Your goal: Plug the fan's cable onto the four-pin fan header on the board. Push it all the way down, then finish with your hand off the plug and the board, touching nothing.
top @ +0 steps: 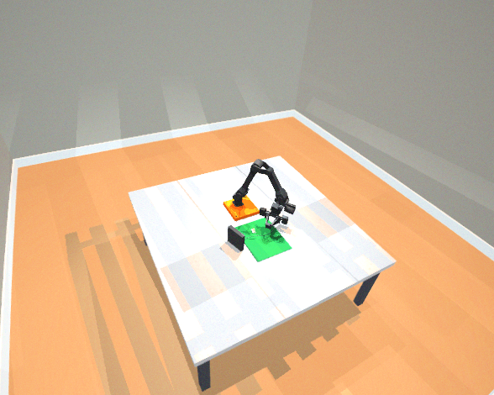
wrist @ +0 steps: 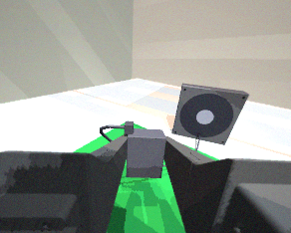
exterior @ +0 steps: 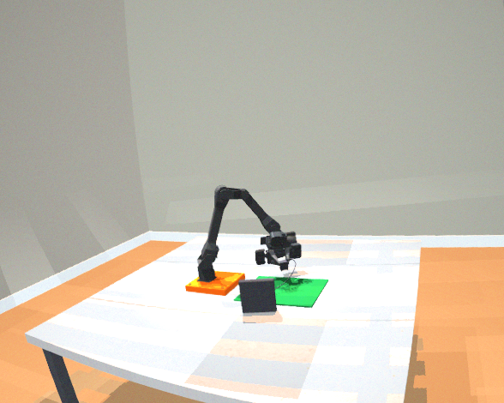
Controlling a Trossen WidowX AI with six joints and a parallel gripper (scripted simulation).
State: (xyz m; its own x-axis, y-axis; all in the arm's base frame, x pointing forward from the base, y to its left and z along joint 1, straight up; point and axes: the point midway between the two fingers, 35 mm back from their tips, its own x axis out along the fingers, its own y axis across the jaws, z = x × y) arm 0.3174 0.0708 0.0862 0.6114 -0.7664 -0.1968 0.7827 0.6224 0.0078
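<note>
The green board lies 20 mm to the right of my gripper tip and 120 mm below it. The rest, counted from my gripper tip: pale header (80 mm behind, 50 mm to the right, 100 mm below); dark grey fan (20 mm behind, 190 mm to the right, 40 mm below); fan plug (10 mm to the left, 10 mm below).
</note>
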